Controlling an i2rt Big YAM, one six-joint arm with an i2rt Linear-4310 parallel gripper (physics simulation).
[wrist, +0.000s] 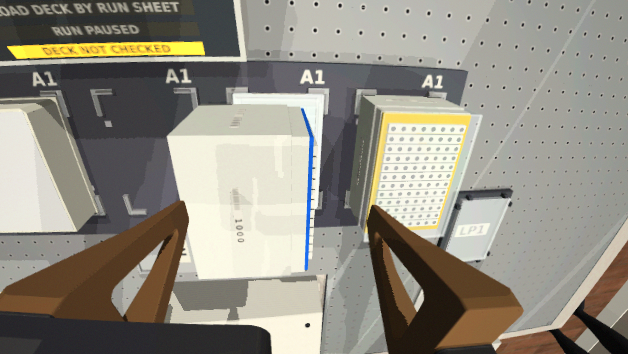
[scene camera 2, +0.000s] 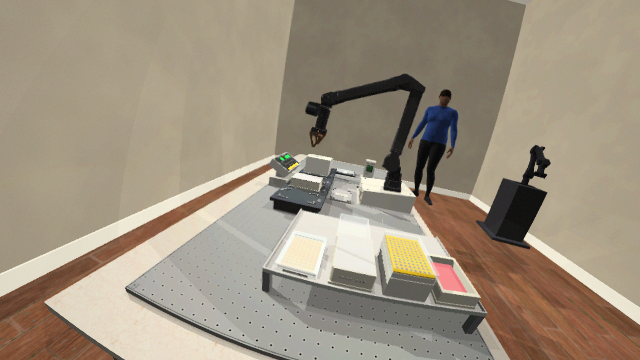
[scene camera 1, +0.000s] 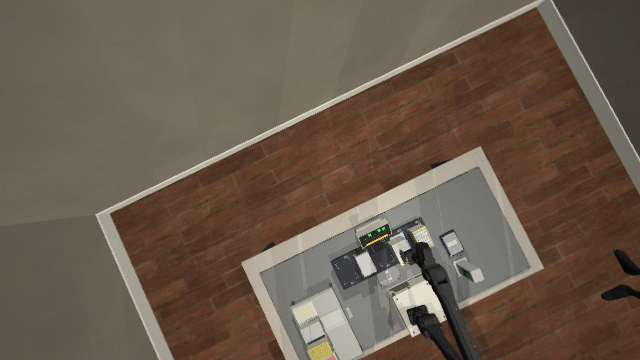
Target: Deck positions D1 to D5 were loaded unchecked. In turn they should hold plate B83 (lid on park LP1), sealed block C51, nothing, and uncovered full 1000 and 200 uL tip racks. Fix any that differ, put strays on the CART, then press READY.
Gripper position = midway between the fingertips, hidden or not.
Observation:
My gripper point(wrist: 279, 212) is open and holds nothing. Also in view: a well plate point(wrist: 313, 104). Also in view: a pad marked LP1 point(wrist: 504, 193), a grey perforated plate point(wrist: 544, 83) and a pad marked RG point(wrist: 144, 267).

